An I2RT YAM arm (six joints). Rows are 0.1 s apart.
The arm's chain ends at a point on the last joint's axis. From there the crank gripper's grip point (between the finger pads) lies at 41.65 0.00 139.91 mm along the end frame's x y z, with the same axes.
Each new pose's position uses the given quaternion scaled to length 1; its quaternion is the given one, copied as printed.
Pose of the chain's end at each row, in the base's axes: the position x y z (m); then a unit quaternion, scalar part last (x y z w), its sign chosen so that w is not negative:
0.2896 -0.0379 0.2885 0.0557 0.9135 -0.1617 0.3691
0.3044 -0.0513 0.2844 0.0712 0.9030 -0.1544 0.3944
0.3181 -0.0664 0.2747 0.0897 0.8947 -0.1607 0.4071
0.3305 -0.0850 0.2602 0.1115 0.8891 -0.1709 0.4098
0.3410 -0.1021 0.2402 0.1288 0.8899 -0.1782 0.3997
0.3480 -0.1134 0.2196 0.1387 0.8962 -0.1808 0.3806
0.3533 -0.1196 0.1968 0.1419 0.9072 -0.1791 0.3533
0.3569 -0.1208 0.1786 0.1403 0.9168 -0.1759 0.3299
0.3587 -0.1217 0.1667 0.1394 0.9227 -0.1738 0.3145
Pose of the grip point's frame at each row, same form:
0.3514 -0.0857 0.1652 0.0557 0.9135 -0.1617 0.3691
0.3727 -0.0979 0.1641 0.0712 0.9030 -0.1544 0.3944
0.3888 -0.1156 0.1568 0.0897 0.8947 -0.1607 0.4071
0.4005 -0.1379 0.1435 0.1115 0.8891 -0.1709 0.4098
0.4071 -0.1573 0.1223 0.1288 0.8899 -0.1782 0.3997
0.4085 -0.1689 0.0989 0.1387 0.8962 -0.1808 0.3806
0.4063 -0.1736 0.0720 0.1419 0.9072 -0.1791 0.3533
0.4037 -0.1730 0.0506 0.1403 0.9168 -0.1759 0.3299
0.4013 -0.1727 0.0367 0.1394 0.9227 -0.1738 0.3145

